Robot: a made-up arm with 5 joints.
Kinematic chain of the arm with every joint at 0, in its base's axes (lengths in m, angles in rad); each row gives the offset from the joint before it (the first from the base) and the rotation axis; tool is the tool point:
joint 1: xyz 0 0 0.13 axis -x
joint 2: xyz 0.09 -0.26 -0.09 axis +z
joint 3: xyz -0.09 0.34 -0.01 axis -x
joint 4: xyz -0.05 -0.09 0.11 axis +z
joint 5: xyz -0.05 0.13 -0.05 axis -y
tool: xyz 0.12 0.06 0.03
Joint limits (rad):
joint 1: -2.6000..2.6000
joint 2: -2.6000..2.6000
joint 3: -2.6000..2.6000
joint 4: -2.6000..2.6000
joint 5: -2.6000..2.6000
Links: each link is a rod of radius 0.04 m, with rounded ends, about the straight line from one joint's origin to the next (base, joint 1, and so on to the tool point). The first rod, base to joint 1, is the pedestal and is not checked.
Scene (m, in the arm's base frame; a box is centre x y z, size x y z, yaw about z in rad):
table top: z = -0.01
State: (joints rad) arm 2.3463 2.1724 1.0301 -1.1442 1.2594
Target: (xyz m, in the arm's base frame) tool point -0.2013 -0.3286 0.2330
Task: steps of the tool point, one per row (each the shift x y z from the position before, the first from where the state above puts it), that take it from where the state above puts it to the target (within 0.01 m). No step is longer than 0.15 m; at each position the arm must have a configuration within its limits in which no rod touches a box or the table.
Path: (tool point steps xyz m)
1: 0.0049 -0.1123 0.0483
2: 0.0097 -0.1159 0.0194
3: 0.0140 -0.1133 -0.0083
4: 0.0178 -0.1048 -0.0340
5: 0.0207 -0.0912 -0.0571
6: 0.0229 -0.0726 -0.0765
7: 0.0242 -0.0500 -0.0913
8: 0.0246 -0.0236 -0.1003

